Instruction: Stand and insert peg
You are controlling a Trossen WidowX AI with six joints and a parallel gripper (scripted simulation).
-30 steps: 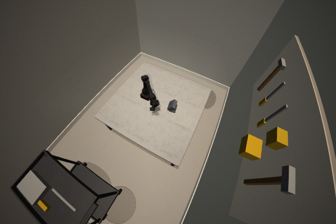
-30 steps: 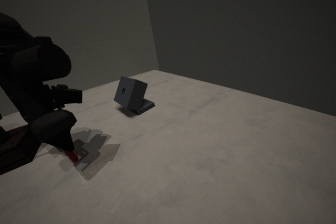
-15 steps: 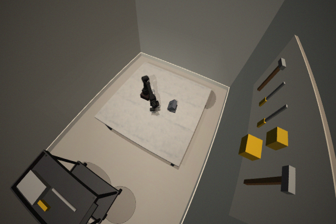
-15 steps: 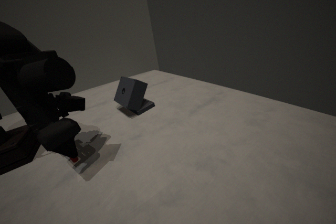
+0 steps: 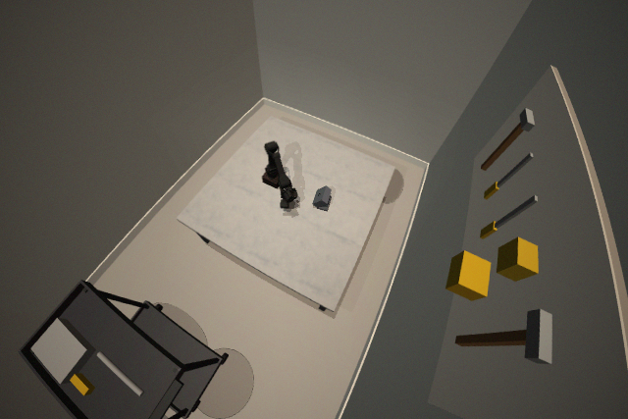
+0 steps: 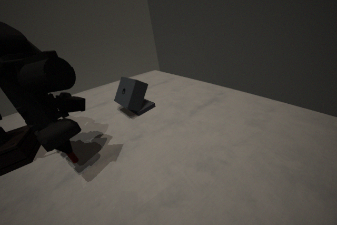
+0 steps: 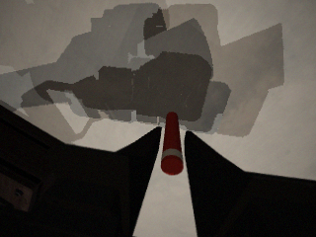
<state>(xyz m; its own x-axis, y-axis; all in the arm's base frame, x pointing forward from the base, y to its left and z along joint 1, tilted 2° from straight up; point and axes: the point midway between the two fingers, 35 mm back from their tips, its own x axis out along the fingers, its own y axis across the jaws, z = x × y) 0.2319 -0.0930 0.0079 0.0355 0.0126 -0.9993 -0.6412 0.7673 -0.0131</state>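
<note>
My gripper tip is 19 cm to the right of the grey sloped panel, 19 cm short of it and 4 cm below it. Round my gripper tip: red peg (2 cm above).
</note>
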